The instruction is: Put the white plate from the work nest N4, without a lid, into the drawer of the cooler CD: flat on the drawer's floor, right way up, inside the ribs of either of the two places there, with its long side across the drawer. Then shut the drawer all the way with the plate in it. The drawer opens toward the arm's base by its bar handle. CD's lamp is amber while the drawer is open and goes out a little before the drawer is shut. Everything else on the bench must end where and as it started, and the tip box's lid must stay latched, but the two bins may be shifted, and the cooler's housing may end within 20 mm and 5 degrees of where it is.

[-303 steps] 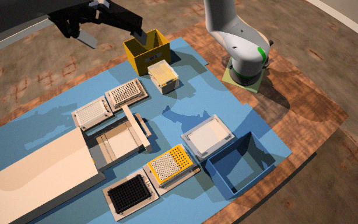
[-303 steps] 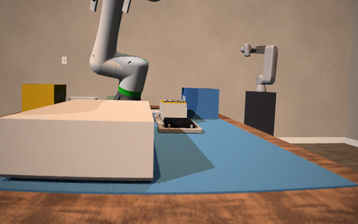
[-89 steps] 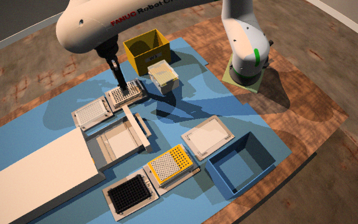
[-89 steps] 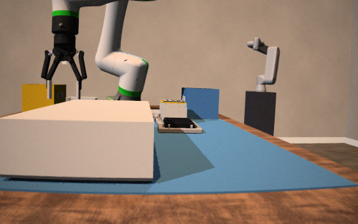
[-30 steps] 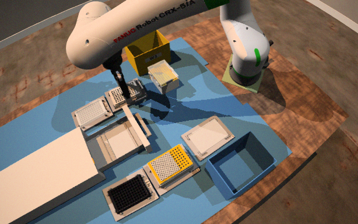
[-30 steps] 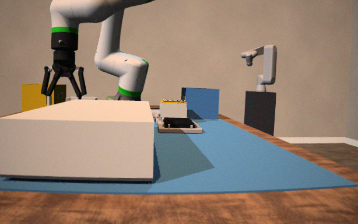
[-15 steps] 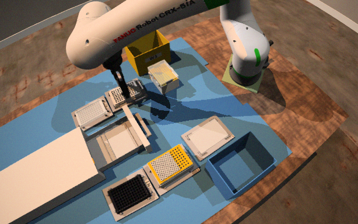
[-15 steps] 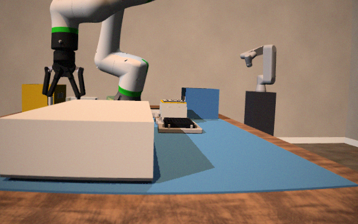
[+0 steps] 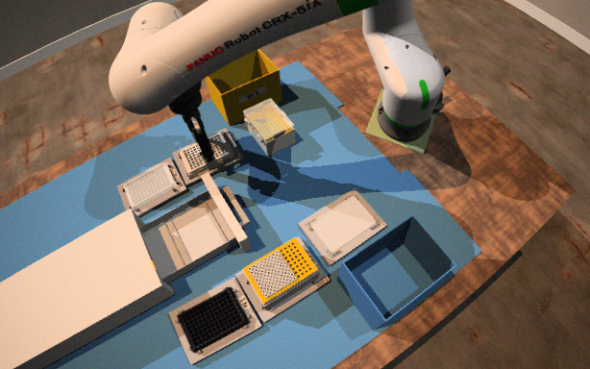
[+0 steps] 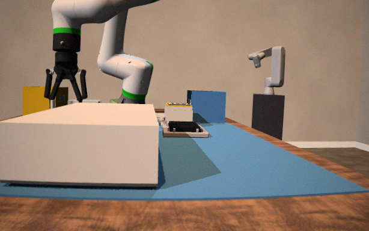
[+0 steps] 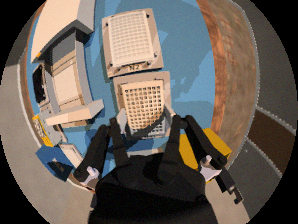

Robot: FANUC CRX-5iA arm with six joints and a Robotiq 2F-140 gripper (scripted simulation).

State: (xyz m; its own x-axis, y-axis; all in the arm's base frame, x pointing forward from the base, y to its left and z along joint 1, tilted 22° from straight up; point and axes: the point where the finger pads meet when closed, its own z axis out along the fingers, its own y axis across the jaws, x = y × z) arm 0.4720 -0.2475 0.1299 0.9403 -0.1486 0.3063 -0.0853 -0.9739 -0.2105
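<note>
My hand is 2 cm above the white plate. Round my hand: yellow bin (19 cm behind, 12 cm to the right); drawer (15 cm ahead, 19 cm to the left, 1 cm below); yellow rack (1 cm ahead, 38 cm to the left, 2 cm above).
</note>
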